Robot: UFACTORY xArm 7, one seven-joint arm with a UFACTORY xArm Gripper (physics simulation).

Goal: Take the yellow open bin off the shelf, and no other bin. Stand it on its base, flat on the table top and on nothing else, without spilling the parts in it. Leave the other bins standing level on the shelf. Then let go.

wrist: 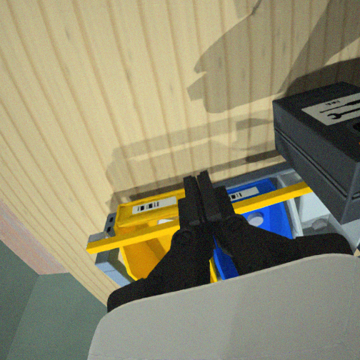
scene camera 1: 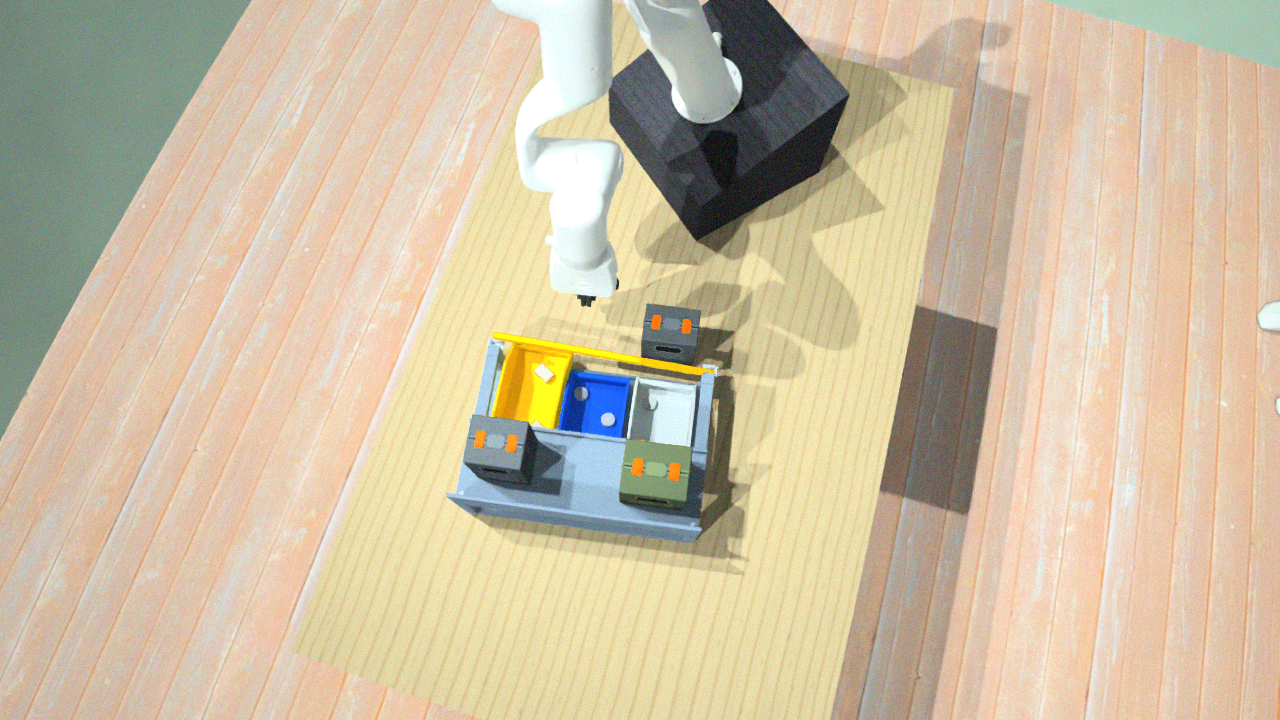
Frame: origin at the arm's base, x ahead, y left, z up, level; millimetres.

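Seen in the pictures: gripper, fingertip midpoint: (scene camera 1: pixel 587 299); arm's base, origin of the base link: (scene camera 1: pixel 707 90).
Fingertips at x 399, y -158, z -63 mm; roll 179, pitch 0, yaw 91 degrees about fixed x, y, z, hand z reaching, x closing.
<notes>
Offsets run from my fingertips to a thing's top centre. "spot": to the spot under its first point. Level surfaces: height alone.
The yellow open bin @[dx +155, dy -73, dz -23 mm] (scene camera 1: pixel 529 394) (wrist: pixel 144 254) stands at the left end of the shelf @[spot: dx +285, dy +26, dz -11 mm] (scene camera 1: pixel 577 470) (wrist: pixel 106 265), with a white part @[dx +111, dy -63, dz -79 mm] (scene camera 1: pixel 544 372) inside. The blue bin @[dx +190, dy +34, dz -32 mm] (scene camera 1: pixel 592 407) (wrist: pixel 278 229) is beside it, with round parts, then the pale grey bin @[dx +188, dy +146, dz -32 mm] (scene camera 1: pixel 673 419) (wrist: pixel 316 220). A yellow bar @[dx +78, dy +37, dz -32 mm] (scene camera 1: pixel 604 352) (wrist: pixel 132 237) runs across the shelf's open side in front of the bins. My gripper (scene camera 1: pixel 586 302) (wrist: pixel 201 189) is shut and empty, on the robot's side of the bar, apart from the yellow bin. In the wrist view the fingers hide part of the yellow and blue bins.
A dark case @[dx +34, dy +144, dz +19 mm] (scene camera 1: pixel 671 331) (wrist: pixel 317 145) stands outside the bar, towards its right end. Another dark case @[dx +282, dy -84, dz +109 mm] (scene camera 1: pixel 499 449) and a green case @[dx +287, dy +147, dz +86 mm] (scene camera 1: pixel 655 474) stand on the shelf's top board. The black base block (scene camera 1: pixel 733 134) is behind, on the striped table top @[dz -113 mm] (scene camera 1: pixel 537 617).
</notes>
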